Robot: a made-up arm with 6 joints. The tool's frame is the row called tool. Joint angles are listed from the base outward.
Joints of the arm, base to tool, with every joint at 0 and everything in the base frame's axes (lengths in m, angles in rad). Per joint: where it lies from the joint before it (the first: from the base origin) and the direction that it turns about. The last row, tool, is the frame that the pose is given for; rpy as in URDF.
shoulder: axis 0 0 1 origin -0.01 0.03 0.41
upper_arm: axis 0 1 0 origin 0.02 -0.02 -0.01
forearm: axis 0 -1 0 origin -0.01 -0.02 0.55
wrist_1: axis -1 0 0 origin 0.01 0 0
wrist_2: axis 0 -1 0 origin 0.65 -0.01 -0.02
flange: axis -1 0 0 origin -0.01 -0.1 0
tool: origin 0.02 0 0.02 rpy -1.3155 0.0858 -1.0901
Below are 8 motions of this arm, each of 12 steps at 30 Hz.
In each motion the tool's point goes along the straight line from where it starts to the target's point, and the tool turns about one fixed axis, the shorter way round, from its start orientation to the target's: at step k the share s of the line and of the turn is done. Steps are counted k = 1, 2, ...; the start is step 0. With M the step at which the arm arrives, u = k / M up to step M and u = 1 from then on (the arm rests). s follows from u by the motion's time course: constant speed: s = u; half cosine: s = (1 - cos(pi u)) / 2; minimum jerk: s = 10 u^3 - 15 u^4 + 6 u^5.
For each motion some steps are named. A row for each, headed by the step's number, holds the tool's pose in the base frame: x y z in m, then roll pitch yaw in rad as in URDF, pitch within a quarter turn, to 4 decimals.
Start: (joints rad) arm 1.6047 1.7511 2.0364 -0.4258 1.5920 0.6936
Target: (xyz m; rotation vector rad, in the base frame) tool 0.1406 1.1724 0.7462 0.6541 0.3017 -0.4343
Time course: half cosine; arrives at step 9
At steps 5, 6, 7, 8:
5: 0.1130 1.1957 0.6218 0.4372 0.2673 -0.4207
6: 0.1239 1.1865 0.6709 0.4991 0.3266 -0.3862
7: 0.1328 1.1790 0.7110 0.5521 0.3732 -0.3547
8: 0.1386 1.1741 0.7371 0.5882 0.4028 -0.3324

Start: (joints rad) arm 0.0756 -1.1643 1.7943 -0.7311 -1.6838 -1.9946
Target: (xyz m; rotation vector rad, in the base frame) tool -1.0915 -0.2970 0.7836 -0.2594 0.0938 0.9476
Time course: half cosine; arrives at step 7
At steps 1, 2, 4, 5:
1: -1.1067 -0.1759 0.8297 -0.2472 0.1694 0.7114
2: -1.1045 -0.1935 0.8230 -0.2382 0.1738 0.7440
4: -1.0977 -0.2475 0.8025 -0.2098 0.1855 0.8436
5: -1.0945 -0.2730 0.7927 -0.1960 0.1901 0.8910

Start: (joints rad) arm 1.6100 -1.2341 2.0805 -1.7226 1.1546 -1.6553
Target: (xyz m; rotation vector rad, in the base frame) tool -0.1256 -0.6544 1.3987 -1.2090 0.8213 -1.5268
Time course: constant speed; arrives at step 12
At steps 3, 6, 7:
3: 0.0025 -1.0251 0.7865 -1.1597 0.1686 -1.4853
6: -0.0402 -0.9015 0.9906 -1.2050 0.0144 -1.5271
7: -0.0544 -0.8603 1.0586 -1.2187 -0.0373 -1.5394

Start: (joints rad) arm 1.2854 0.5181 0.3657 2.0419 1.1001 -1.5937
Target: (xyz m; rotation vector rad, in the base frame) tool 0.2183 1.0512 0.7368 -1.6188 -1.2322 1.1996
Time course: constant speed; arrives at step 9
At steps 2, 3, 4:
2: 0.2441 0.9748 0.8648 -1.7989 0.2459 1.2968
3: 0.2404 0.9857 0.8465 -1.8063 0.2432 1.3223
4: 0.2367 0.9966 0.8282 -1.8137 0.2407 1.3478

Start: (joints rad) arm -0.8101 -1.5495 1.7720 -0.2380 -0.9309 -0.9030
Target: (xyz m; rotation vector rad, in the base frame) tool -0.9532 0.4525 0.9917 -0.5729 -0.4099 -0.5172
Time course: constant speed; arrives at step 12
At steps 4, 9, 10, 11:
4: -0.9537 0.6799 0.5503 -0.0115 -1.1260 -0.9557
9: -0.9534 0.5378 0.8262 -0.3943 -0.7643 -0.5279
10: -0.9533 0.5094 0.8814 -0.4302 -0.6845 -0.4822
11: -0.9533 0.4809 0.9365 -0.4597 -0.6037 -0.4426

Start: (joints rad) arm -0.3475 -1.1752 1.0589 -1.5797 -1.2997 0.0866
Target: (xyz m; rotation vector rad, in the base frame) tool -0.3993 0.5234 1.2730 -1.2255 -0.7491 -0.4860
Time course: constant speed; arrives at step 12
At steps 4, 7, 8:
4: -0.6609 0.3728 1.2287 -1.4454 -0.7371 0.2214
7: -0.5628 0.4293 1.2453 -1.4106 -0.7732 0.1734
8: -0.5301 0.4481 1.2508 -1.3982 -0.7850 0.1566

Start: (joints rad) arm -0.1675 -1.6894 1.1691 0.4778 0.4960 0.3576
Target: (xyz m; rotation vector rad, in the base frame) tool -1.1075 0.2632 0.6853 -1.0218 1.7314 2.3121
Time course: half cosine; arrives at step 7
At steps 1, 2, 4, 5, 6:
1: -1.1836 0.1046 0.4738 1.5593 0.7078 -2.4749
2: -1.1725 0.1278 0.5047 1.5326 0.6912 -2.5187
4: -1.1386 0.1983 0.5988 1.4594 0.6353 -2.6452
5: -1.1226 0.2318 0.6434 1.4289 0.6064 -2.7015
6: -1.1115 0.2549 0.6743 1.4093 0.5856 -2.7392

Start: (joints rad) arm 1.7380 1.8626 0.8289 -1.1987 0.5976 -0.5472
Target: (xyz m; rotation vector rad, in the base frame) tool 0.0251 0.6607 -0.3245 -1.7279 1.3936 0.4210
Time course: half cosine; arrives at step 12
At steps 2, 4, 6, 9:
2: -0.0535 0.8122 -0.3688 -2.1070 1.2438 -1.1150
4: -0.0381 0.7825 -0.3601 -2.2234 1.1546 -1.1485
6: -0.0170 0.7419 -0.3482 -2.3439 1.0317 -1.1530
9: 0.0128 0.6845 -0.3315 -2.4817 0.8590 -1.1198

